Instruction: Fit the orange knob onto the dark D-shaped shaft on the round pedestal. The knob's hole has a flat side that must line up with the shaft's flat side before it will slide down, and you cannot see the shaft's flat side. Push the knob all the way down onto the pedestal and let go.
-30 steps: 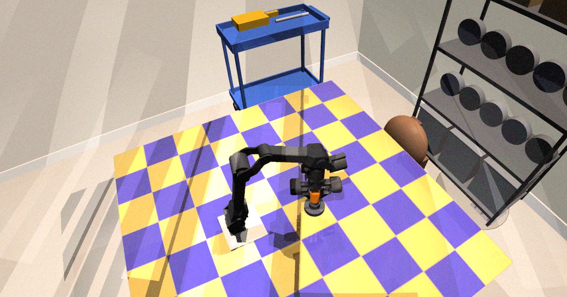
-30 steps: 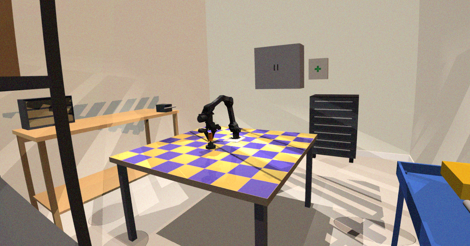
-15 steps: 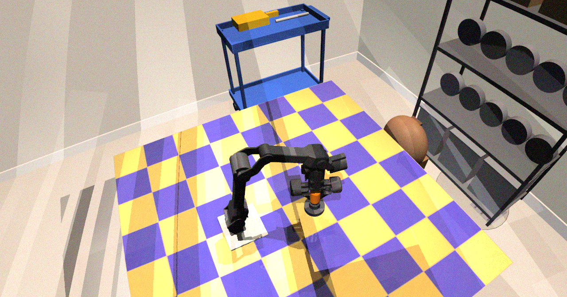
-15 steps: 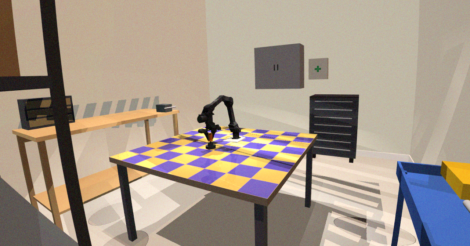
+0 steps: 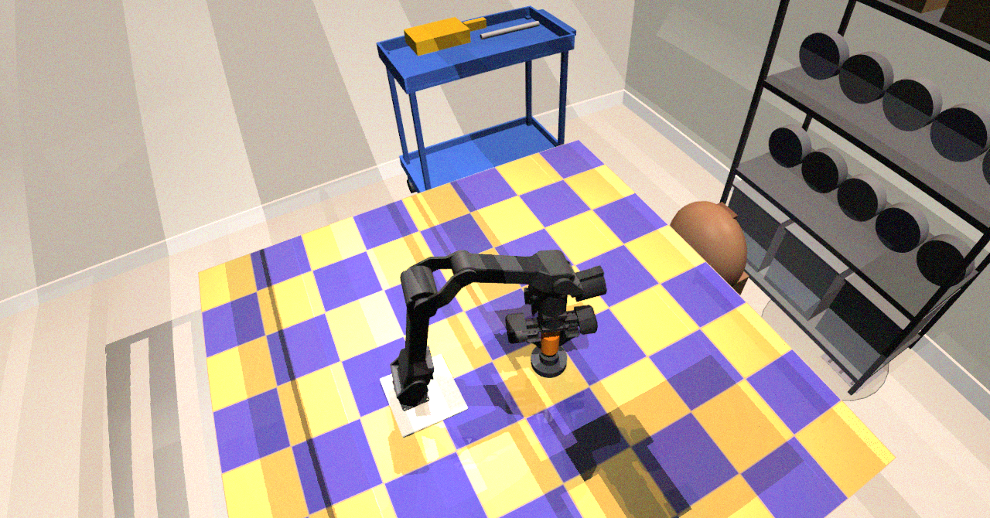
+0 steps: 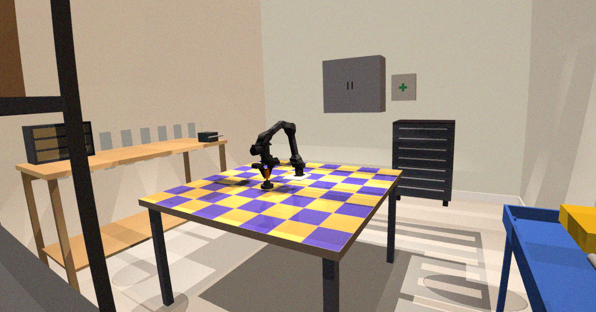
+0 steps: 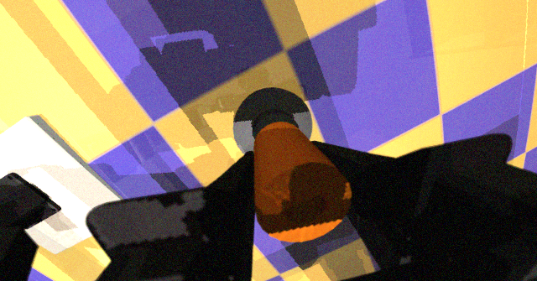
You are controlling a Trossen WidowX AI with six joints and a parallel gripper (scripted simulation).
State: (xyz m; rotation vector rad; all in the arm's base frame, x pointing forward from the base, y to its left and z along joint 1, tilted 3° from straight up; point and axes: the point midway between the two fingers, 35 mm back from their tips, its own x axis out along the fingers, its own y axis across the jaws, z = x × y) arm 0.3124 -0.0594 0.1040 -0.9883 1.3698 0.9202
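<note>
My gripper tip is now 20 mm below the orange knob. Round my gripper tip: round pedestal: 40 mm below.
</note>
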